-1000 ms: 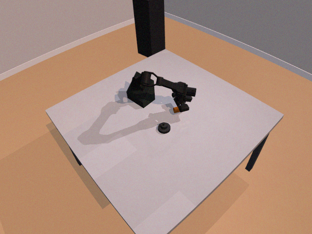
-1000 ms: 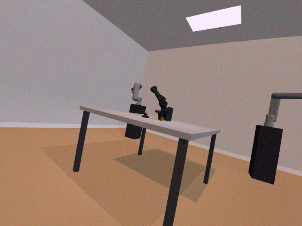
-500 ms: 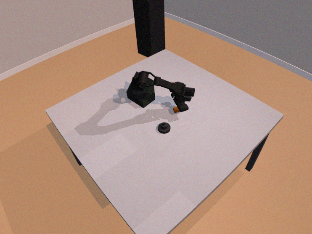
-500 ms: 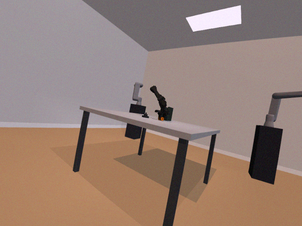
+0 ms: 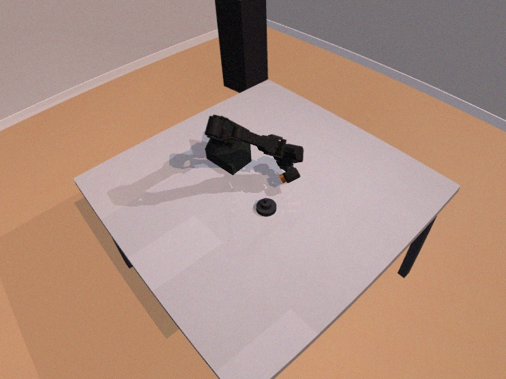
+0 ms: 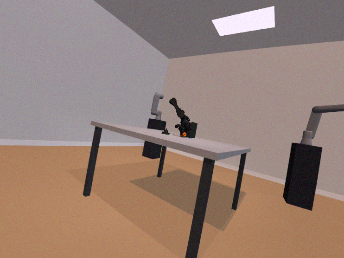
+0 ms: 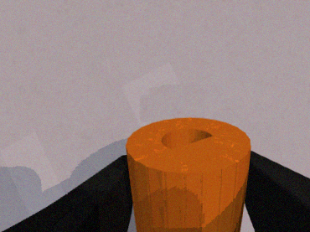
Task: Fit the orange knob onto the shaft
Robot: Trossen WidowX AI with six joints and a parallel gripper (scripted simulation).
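My gripper tip is 10 mm to the left of the orange knob and 10 mm past it. From my gripper tip the other things lie so: round dark pedestal 200 mm to the right, 30 mm ahead, 10 mm above.
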